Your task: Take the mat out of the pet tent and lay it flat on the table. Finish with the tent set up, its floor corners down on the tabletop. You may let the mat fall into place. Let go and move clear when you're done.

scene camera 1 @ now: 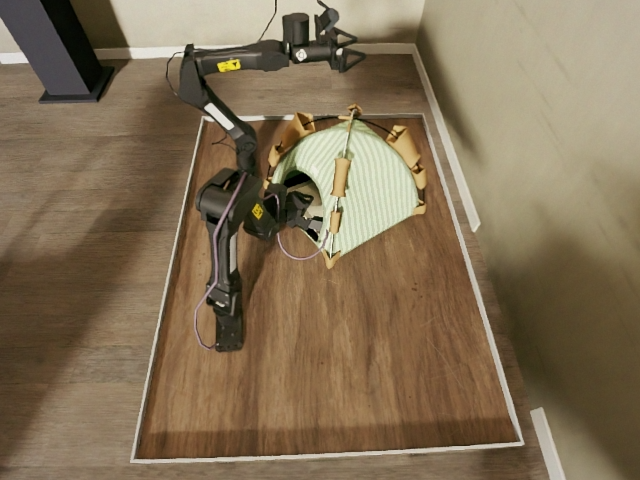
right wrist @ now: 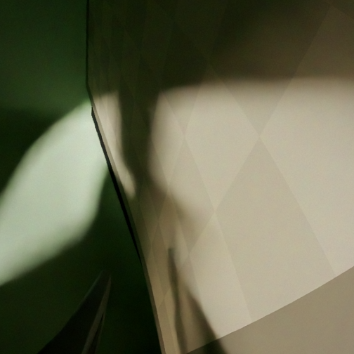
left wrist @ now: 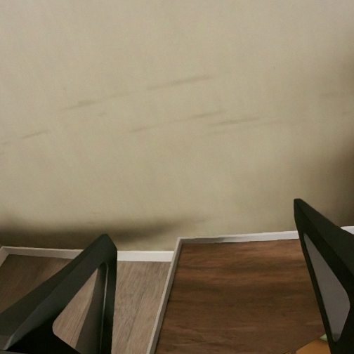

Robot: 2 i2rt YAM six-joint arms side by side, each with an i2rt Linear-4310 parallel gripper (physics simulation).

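The green-striped pet tent (scene camera 1: 379,180) stands at the upper part of the table (scene camera 1: 336,351), its opening facing picture-left. The cream, diamond-patterned mat (scene camera 1: 305,190) (right wrist: 260,195) is inside the tent, partly visible through the opening. In the right wrist view, its edge runs beside the tent's green inner wall (right wrist: 40,210). My right gripper (scene camera 1: 314,226) (right wrist: 172,288) is at the tent opening, partly open; one finger shows beside the mat's edge and the other is hidden behind the mat. My left gripper (scene camera 1: 360,46) (left wrist: 197,226) is open and empty, beyond the table's far edge.
Tan fabric sleeves (scene camera 1: 340,178) and thin poles line the tent, with a tan corner (scene camera 1: 330,259) at its near end. A purple cable (scene camera 1: 302,258) loops beside the opening. A wall (scene camera 1: 558,206) stands at picture-right. A dark pillar (scene camera 1: 59,46) stands at upper left.
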